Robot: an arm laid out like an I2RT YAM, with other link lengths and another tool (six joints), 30 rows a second.
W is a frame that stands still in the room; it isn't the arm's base.
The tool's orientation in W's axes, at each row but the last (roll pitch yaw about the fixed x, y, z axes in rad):
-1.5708, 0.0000, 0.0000
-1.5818, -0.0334, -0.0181
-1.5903, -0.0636, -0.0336
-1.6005, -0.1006, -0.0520
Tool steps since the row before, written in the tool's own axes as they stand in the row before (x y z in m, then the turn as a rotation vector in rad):
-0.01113, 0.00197, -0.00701, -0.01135, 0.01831, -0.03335
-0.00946, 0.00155, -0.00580, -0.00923, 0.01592, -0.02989
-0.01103, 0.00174, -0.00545, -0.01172, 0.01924, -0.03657
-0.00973, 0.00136, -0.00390, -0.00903, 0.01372, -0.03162
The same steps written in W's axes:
-0.01113, -0.00701, -0.00197, -0.01135, -0.03335, -0.01831
-0.00951, -0.00565, -0.00180, -0.00925, -0.02990, -0.01589
-0.01108, -0.00511, -0.00233, -0.01175, -0.03656, -0.01923
-0.00975, -0.00344, -0.00221, -0.00935, -0.03157, -0.01362

